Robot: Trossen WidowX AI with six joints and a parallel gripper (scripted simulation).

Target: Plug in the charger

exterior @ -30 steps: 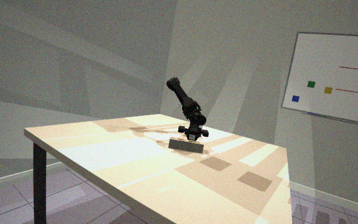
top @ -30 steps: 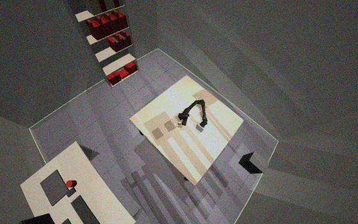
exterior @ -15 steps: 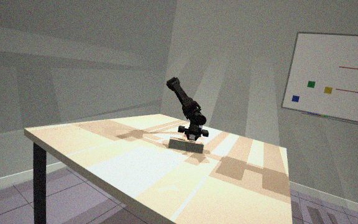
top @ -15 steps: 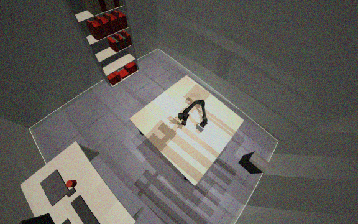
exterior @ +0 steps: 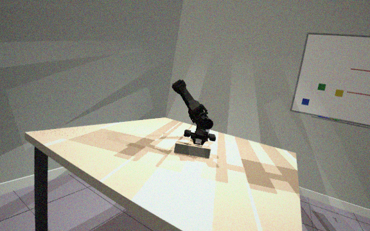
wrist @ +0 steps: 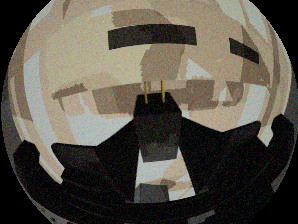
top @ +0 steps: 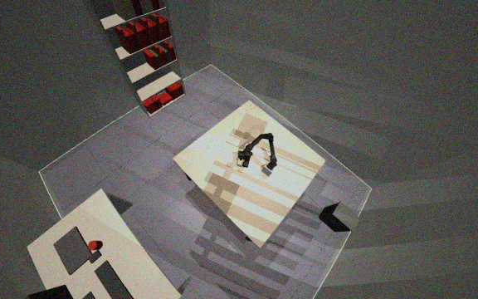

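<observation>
Right now the dark two-prong charger is 1 cm ahead of my gripper tip, 1 cm to the left of it and 1 cm above it.
</observation>
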